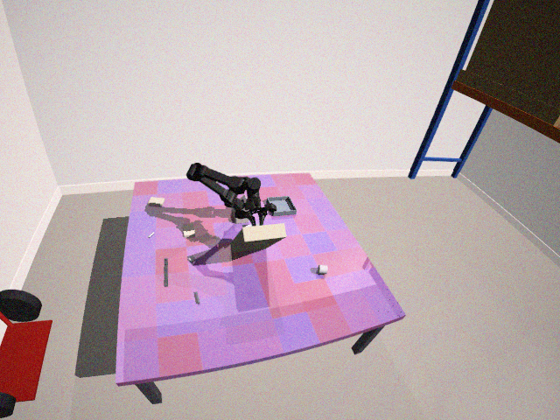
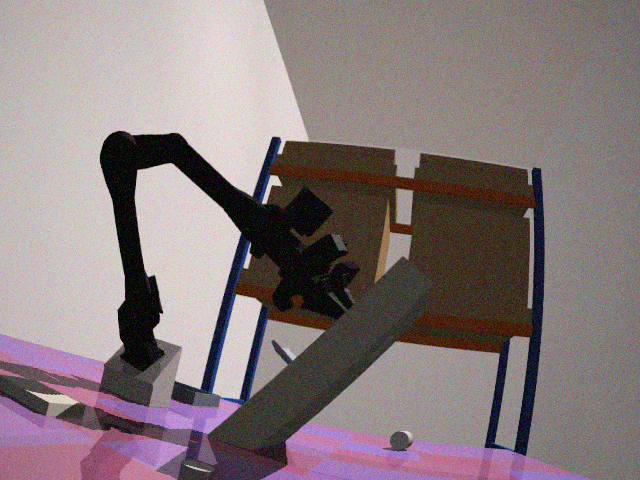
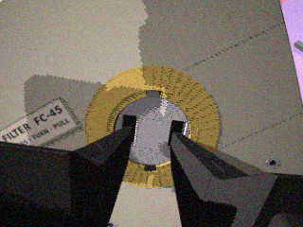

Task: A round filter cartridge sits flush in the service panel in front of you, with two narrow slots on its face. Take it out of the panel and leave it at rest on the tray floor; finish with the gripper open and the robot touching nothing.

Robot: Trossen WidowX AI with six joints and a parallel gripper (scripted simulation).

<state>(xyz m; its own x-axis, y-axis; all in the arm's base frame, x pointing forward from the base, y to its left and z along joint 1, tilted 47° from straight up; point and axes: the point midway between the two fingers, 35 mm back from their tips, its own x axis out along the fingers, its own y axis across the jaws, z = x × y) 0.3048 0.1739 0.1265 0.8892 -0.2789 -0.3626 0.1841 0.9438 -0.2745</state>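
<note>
Now: gripper tip 2 cm short of the white round filter cartridge and 1 cm above it. Also, from my gripper tip: sloped service panel 3 cm behind, 8 cm below; grey tray 44 cm behind, 24 cm to the left, 22 cm below.
</note>
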